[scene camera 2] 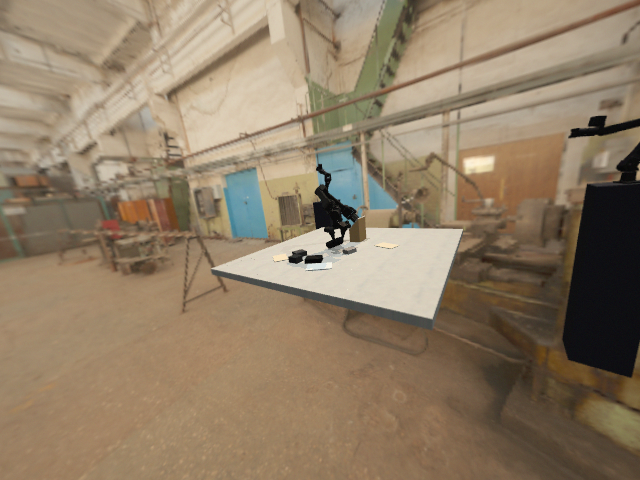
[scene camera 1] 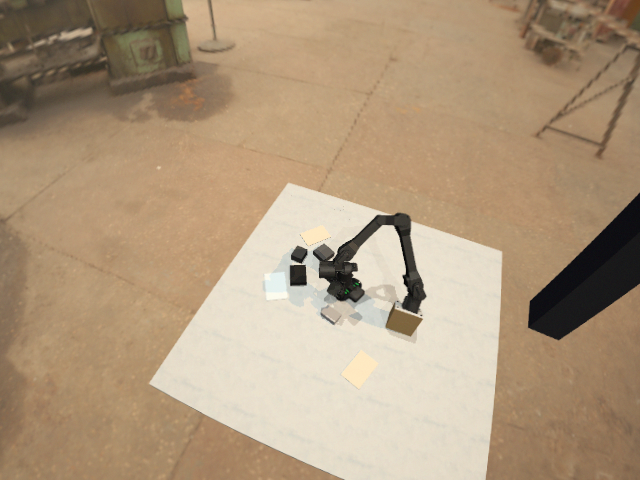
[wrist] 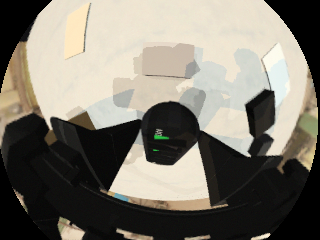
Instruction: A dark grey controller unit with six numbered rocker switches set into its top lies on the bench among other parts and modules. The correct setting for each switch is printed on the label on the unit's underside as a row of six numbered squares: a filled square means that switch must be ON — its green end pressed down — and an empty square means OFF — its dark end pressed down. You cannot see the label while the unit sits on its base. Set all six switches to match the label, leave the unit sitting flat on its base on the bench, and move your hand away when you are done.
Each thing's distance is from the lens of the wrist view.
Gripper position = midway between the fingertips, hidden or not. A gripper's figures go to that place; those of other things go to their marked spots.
my gripper (wrist: 170, 128): 0.10 m
white card (wrist: 273, 62): 0.31 m
grey block (wrist: 159, 59): 0.14 m
The marked spots on the white card and the grey block are 0.27 m apart.
